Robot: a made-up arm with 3 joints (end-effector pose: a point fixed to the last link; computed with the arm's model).
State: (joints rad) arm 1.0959 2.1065 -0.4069
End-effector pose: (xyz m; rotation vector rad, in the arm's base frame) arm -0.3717 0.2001 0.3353 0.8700 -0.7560 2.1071
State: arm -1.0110 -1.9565 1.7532
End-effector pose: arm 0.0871 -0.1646 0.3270 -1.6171 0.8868 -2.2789
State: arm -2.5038 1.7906 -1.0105
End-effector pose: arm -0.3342 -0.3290 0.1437 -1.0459 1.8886 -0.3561
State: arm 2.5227 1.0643 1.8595
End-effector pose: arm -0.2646 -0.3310 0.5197 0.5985 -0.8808 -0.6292
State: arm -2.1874 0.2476 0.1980
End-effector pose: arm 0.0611 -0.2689 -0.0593 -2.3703 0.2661 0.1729
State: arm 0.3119 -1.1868 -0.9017
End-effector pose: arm 0.1447 0.0259 0.0452 1.0609 -0.3647 -1.2007
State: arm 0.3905 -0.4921 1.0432
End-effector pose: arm 0.2081 0.2351 0.2362 -0.6393 0.3290 -0.3775
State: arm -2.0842 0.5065 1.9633
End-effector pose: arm -0.0620 -0.3128 -0.1991 2.1782 -0.0379 -0.6258
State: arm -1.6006 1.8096 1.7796
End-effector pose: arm -0.4504 -0.0775 -0.0666 1.8419 0.2110 -2.3514
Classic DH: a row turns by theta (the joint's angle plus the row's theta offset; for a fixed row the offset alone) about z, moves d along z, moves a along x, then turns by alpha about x. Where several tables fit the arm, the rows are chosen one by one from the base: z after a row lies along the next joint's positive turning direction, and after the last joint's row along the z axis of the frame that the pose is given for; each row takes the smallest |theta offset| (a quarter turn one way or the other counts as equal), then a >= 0, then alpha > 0; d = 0 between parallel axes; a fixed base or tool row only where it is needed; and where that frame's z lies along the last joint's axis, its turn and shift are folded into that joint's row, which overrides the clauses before.
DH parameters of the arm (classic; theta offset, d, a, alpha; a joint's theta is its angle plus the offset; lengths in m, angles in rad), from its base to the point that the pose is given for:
base (fixed): 1.5708 0.1932 0 1.5708
joint 1: 0 -0.1062 0.1173 -1.5708
joint 2: 0 -0.1232 0.2498 -1.5708
joint 3: 0 -0.222 -0.0628 1.5708
tool (fixed): -1.5708 0.0382 0 0

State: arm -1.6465 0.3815 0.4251
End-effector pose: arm 0.0223 -0.0921 -0.1943 -2.0422 0.2629 0.3755
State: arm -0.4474 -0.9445 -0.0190
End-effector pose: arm 0.1749 0.0047 0.0953 -0.3959 -0.2198 -0.9256
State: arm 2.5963 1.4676 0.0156
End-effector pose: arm -0.2699 -0.2620 0.4504 1.9889 -1.8014 0.4886
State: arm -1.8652 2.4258 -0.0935
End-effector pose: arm -0.3943 -0.1232 0.1006 -0.7497 2.1486 1.4431
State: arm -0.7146 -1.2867 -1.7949
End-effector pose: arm 0.1735 -0.1508 0.0687 0.9215 -1.2769 -0.4176
